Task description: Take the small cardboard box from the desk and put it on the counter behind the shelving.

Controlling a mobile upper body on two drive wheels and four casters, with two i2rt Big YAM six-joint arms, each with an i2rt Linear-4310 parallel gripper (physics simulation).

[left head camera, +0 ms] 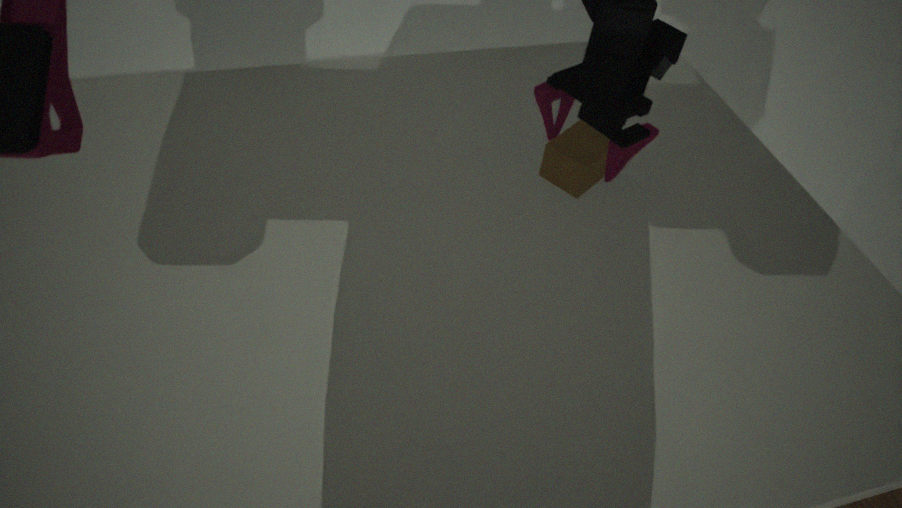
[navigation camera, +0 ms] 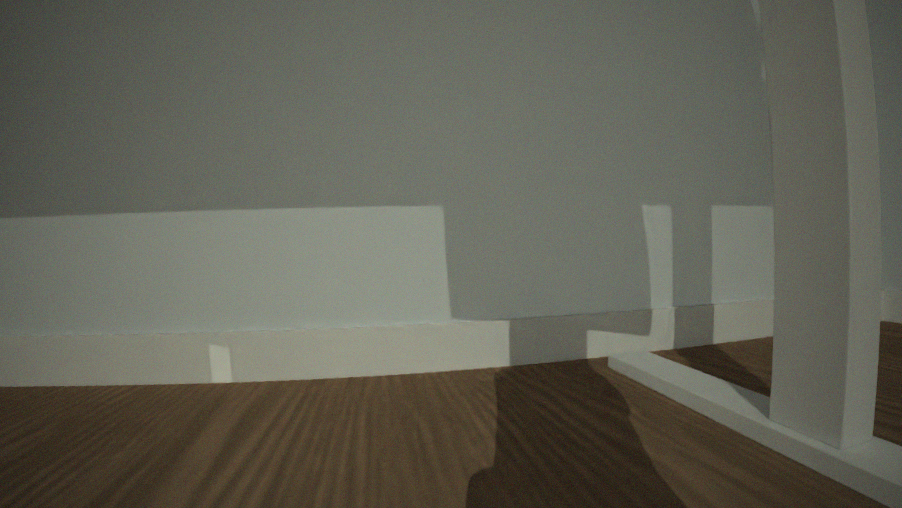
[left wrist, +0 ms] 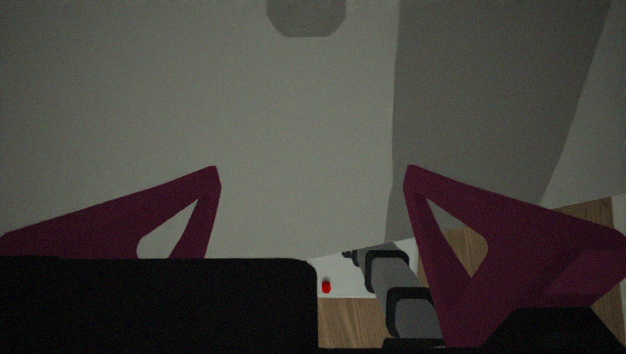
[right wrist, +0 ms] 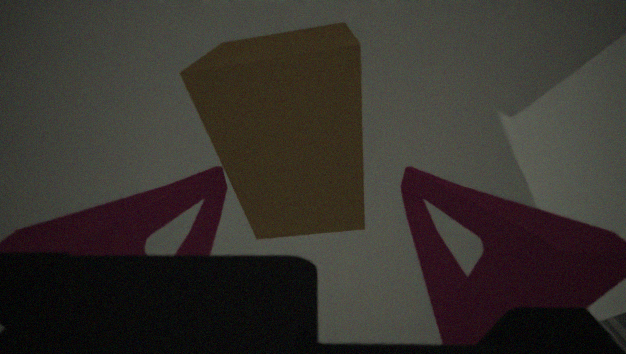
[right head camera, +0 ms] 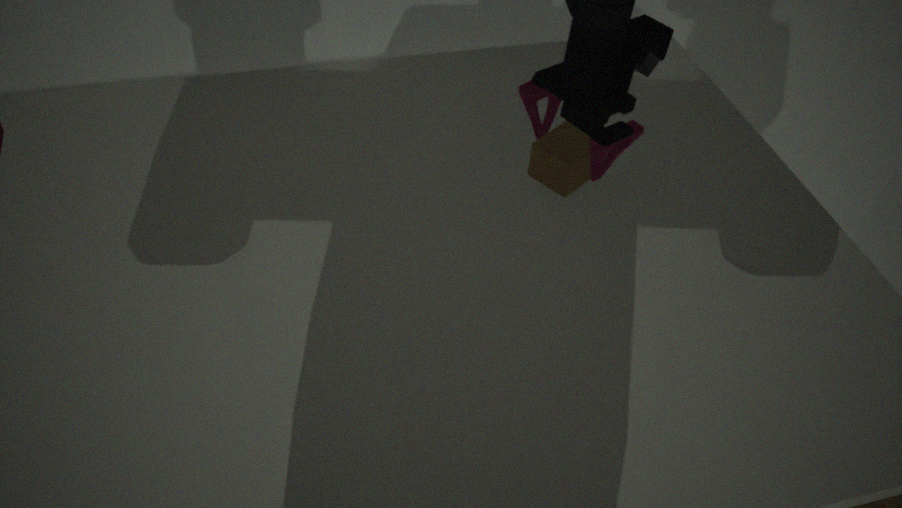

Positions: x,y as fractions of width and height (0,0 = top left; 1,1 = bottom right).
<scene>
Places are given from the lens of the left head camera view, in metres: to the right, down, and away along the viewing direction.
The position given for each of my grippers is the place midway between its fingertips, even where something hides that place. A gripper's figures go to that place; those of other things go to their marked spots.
my right gripper (left head camera: 0.64,0.31): 0.16, -0.12, 0.80
small brown cardboard box (left head camera: 0.64,0.32): 0.15, -0.11, 0.77
</scene>
